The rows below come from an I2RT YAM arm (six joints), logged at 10 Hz.
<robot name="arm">
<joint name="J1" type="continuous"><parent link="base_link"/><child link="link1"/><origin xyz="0 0 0.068"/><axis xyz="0 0 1"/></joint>
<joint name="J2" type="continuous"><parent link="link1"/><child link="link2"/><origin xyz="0.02 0.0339 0.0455"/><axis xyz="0 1 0"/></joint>
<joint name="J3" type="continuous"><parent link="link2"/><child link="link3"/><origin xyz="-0.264 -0.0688 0"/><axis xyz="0 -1 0"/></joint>
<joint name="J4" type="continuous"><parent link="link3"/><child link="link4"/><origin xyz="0.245 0.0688 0.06"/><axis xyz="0 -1 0"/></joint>
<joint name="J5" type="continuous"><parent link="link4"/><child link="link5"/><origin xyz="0.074 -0.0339 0.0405"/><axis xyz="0 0 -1"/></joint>
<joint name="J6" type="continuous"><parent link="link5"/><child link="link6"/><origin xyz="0.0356 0 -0.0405"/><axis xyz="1 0 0"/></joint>
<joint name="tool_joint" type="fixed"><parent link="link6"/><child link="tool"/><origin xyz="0 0 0" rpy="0 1.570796 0"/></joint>
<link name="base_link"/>
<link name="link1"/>
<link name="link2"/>
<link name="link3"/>
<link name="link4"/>
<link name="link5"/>
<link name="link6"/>
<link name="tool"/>
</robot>
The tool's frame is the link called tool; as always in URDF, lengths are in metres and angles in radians. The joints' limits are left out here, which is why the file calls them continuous.
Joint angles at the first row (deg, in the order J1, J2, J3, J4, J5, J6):
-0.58, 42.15, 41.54, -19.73, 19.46, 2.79
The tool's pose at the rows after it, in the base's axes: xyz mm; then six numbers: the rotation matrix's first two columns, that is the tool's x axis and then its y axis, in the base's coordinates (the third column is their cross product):
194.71 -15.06 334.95 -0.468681 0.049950 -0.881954 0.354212 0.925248 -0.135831
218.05 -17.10 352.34 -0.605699 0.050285 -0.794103 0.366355 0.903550 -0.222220
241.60 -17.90 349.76 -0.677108 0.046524 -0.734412 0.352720 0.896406 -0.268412
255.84 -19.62 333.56 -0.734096 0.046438 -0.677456 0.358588 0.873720 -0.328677
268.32 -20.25 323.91 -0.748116 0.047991 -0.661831 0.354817 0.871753 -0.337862
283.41 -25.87 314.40 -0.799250 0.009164 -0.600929 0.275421 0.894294 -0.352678
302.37 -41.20 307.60 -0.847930 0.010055 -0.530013 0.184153 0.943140 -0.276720
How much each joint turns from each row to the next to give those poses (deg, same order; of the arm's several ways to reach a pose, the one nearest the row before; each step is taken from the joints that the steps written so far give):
0.00, 9.88, 11.74, -10.55, 2.13, 0.00
0.00, 9.38, 11.25, -11.37, 3.14, 0.00
0.00, 6.66, 4.66, -3.26, 1.01, -0.27
0.00, 3.98, 0.02, -0.78, 2.84, 0.03
-0.09, 2.78, 0.04, 1.51, 0.17, 0.02
-1.48, 3.95, 1.73, -0.51, -3.47, -3.89
-3.74, 5.60, 4.57, -3.08, -9.05, -3.28

